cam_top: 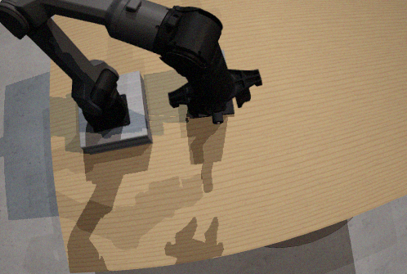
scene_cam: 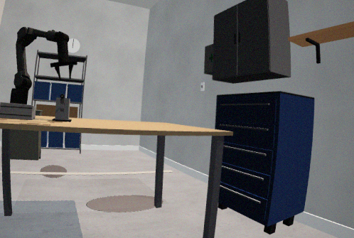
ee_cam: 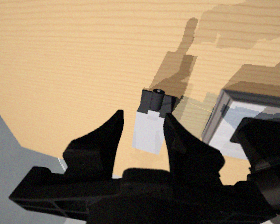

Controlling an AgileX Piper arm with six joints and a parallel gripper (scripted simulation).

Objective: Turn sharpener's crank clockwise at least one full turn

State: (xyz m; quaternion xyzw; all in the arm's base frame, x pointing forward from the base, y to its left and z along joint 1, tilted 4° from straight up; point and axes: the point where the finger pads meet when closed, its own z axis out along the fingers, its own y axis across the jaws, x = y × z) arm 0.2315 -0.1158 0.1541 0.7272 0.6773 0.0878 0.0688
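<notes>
Now: the crank knob 20 mm to the left of my hand and 90 mm below it.
</notes>
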